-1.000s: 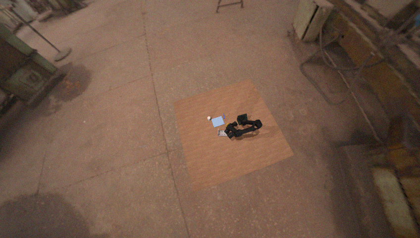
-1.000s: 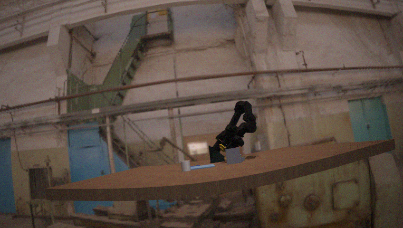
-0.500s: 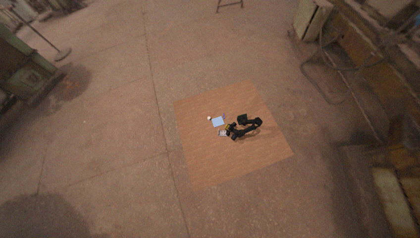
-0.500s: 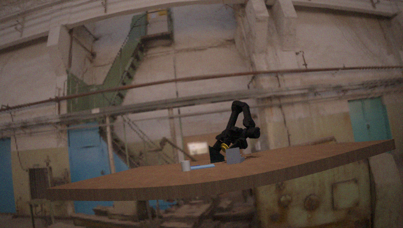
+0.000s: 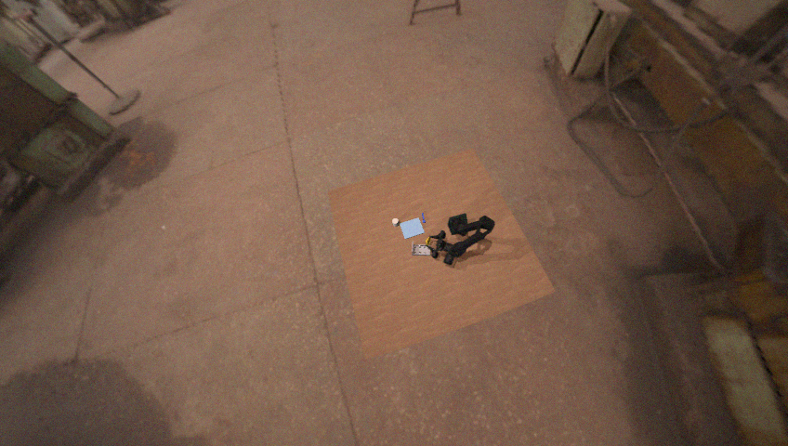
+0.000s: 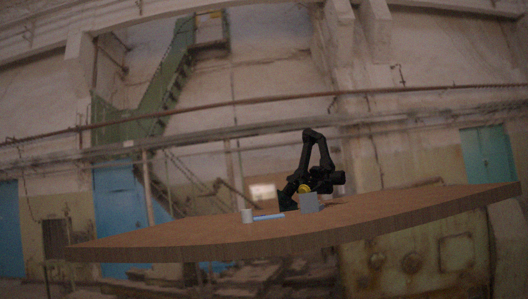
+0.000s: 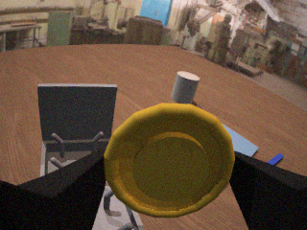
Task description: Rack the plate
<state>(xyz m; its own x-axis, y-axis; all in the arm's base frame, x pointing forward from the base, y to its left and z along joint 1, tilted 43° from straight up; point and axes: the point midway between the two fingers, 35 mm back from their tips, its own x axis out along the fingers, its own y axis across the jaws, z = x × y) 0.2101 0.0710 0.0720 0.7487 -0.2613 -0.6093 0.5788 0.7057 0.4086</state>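
The dish rack lies 50 mm ahead of my gripper tip, 30 mm to the left of it and 60 mm below it. Also, from my gripper tip: light blue mat (70 mm ahead, 150 mm to the right, 80 mm below); then small blue object (30 mm behind, 210 mm to the right, 80 mm below); then yellow plate (10 mm behind).
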